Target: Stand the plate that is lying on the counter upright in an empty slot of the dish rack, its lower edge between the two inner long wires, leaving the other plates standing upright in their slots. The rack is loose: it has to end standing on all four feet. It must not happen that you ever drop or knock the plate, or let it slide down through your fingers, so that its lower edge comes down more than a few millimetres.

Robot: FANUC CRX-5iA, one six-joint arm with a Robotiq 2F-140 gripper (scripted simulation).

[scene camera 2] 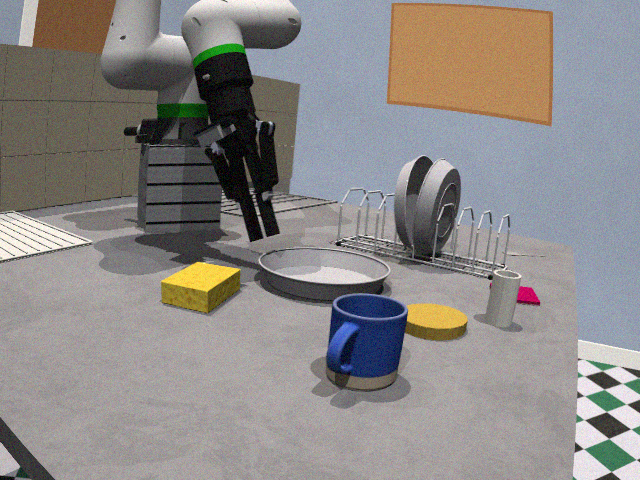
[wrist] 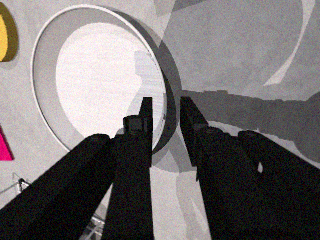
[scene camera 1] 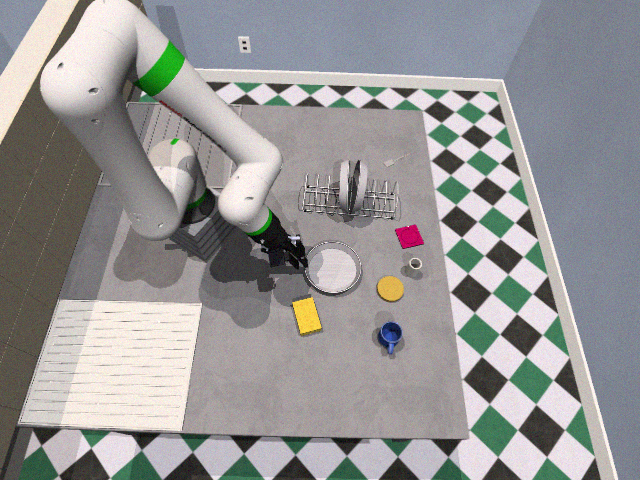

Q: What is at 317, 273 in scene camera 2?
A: A grey plate.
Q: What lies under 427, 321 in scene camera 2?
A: A yellow disc.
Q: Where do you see a grey plate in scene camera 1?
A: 333, 267
